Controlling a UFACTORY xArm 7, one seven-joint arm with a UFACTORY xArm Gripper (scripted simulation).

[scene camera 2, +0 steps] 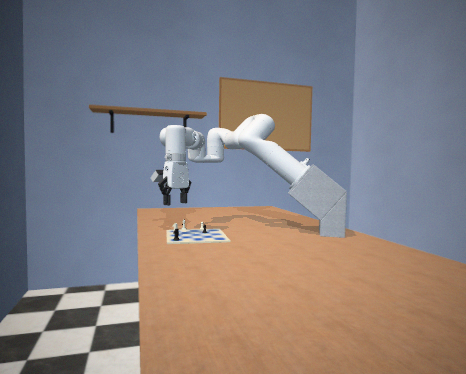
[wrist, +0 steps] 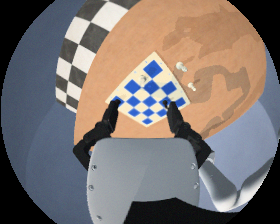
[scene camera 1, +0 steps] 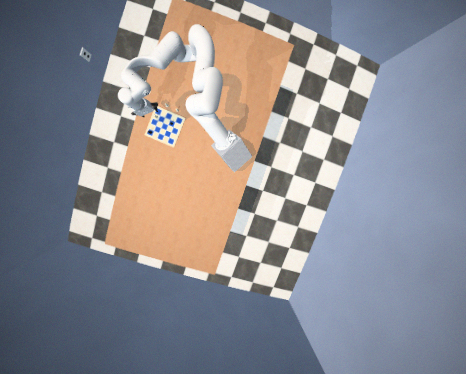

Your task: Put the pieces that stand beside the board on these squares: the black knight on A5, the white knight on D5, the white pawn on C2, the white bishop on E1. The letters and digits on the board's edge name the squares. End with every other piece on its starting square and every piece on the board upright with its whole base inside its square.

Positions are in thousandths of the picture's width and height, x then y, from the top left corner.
Labels:
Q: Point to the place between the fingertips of my gripper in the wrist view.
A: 509, 480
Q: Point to a chessboard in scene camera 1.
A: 349, 352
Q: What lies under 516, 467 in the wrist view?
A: A chessboard.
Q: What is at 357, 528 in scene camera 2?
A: My gripper.

